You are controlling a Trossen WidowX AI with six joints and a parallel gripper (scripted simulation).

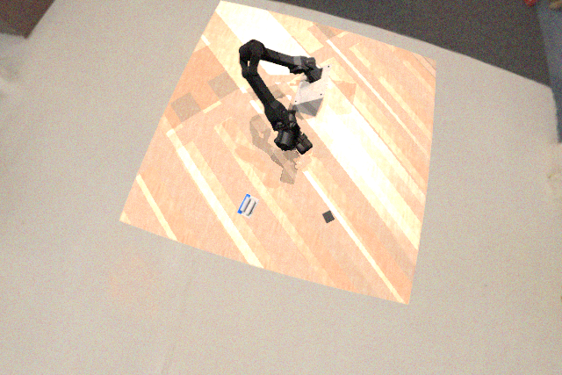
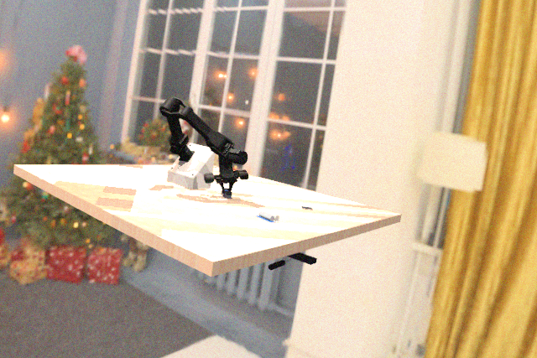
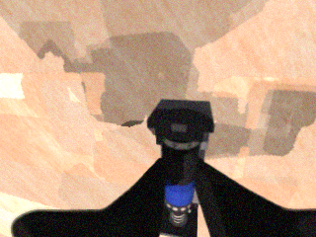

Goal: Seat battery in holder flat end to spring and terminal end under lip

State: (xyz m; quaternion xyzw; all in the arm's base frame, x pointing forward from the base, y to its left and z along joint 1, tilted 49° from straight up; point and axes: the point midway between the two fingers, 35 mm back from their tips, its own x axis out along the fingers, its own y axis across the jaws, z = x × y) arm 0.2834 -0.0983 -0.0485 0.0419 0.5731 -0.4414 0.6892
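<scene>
Now: gripper tip 10 mm below the battery. Round my gripper tip: black square 290 mm ahead, 200 mm to the left, 10 mm below.
</scene>
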